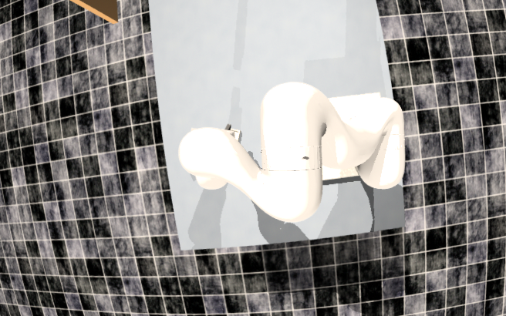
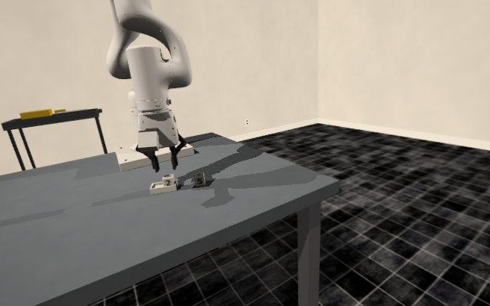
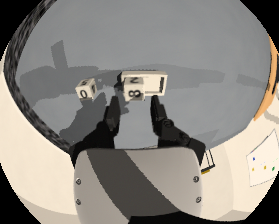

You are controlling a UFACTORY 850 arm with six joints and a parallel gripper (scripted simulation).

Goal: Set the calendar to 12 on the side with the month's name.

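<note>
Now: the calendar tray 70 mm below my hand and 20 mm to the right of it.
</note>
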